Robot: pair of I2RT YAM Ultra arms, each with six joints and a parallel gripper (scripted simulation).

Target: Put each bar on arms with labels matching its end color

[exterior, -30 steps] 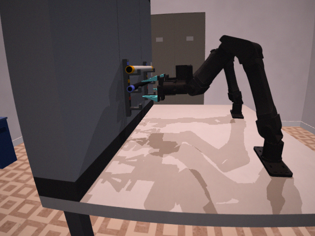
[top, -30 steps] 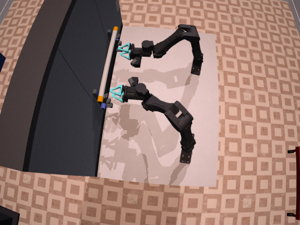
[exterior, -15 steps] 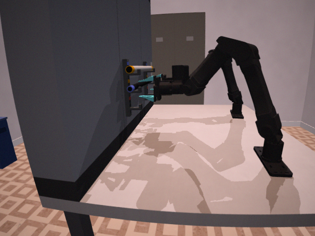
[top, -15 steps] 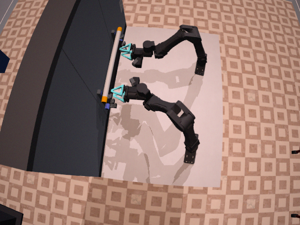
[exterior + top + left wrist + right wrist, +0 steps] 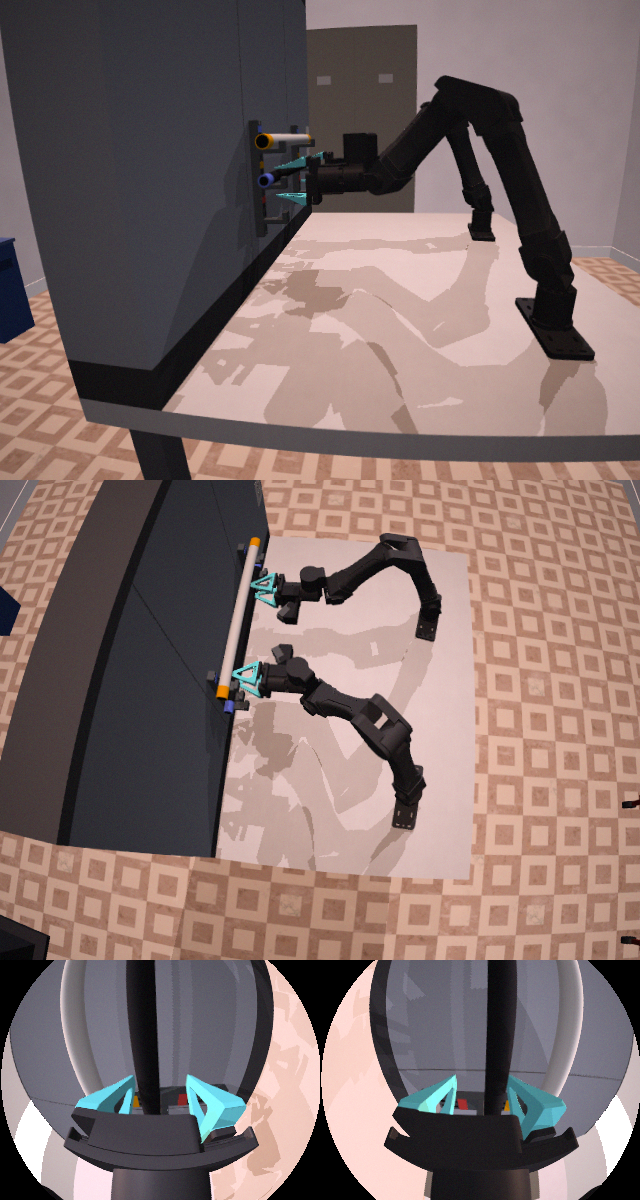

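Right now the pale metal bar is 130 mm to the left of my right hand and 90 mm above it. From my right hand the other things lie so: dark metal bar 10 mm behind, 150 mm to the left, 20 mm above; tall grey wall panel 90 mm ahead, 200 mm to the left, 210 mm above.
My left hand is 20 mm short of the dark metal bar, 150 mm to the left of it and 10 mm below it. Also, from my left hand: pale metal bar (20 mm ahead, 160 mm to the right, 90 mm above); tall grey wall panel (120 mm ahead, 100 mm to the right, 210 mm above).
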